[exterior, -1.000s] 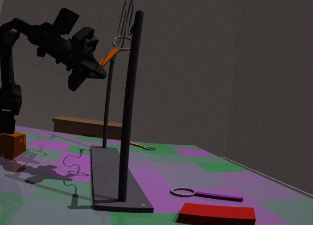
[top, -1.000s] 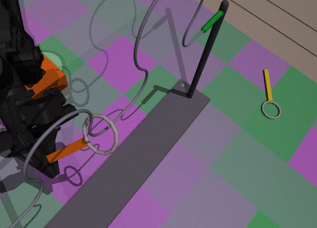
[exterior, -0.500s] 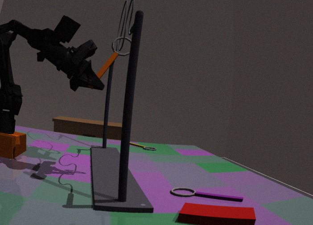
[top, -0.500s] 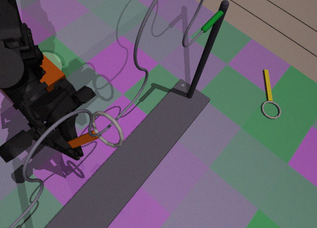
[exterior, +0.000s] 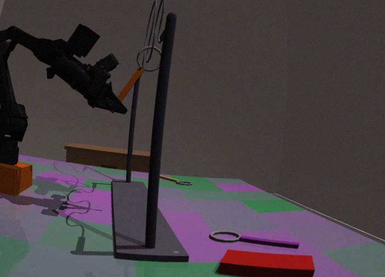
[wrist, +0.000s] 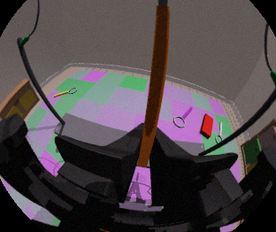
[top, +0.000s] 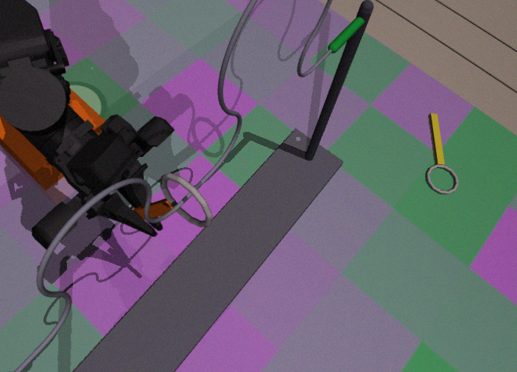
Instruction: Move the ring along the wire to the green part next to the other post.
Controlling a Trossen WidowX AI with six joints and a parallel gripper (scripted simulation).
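Right now the orange-handled ring is 9 cm above my gripper tip and 2 cm ahead of it. From my gripper tip the other things lie so: red block 37 cm to the right, 22 cm below, 15 cm ahead; then purple-handled ring 23 cm to the right, 22 cm below, 20 cm ahead; then yellow-handled ring 47 cm to the left, 30 cm ahead, 22 cm below.
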